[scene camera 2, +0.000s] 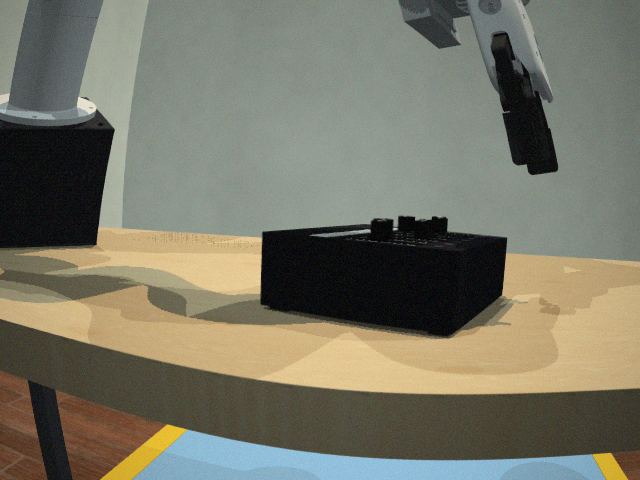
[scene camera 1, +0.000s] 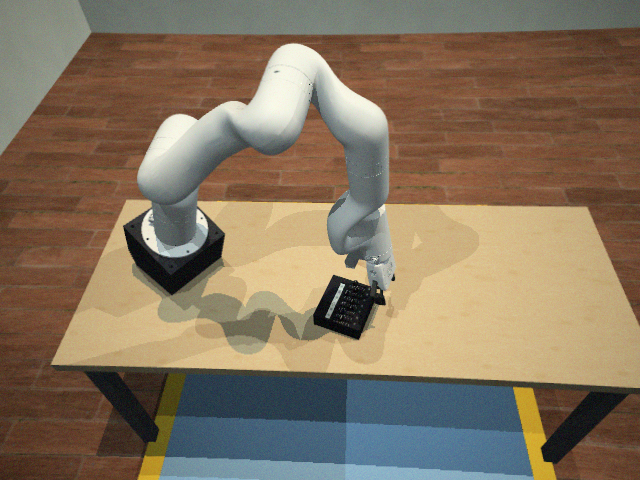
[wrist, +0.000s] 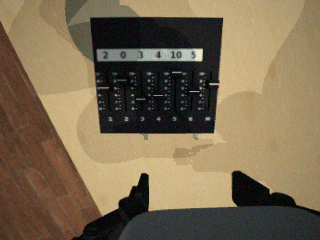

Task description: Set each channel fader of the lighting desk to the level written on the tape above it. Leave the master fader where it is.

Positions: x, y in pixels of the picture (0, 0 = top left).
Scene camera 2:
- gripper: 538, 168
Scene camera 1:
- gripper: 385, 291
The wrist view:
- gripper: 190, 186
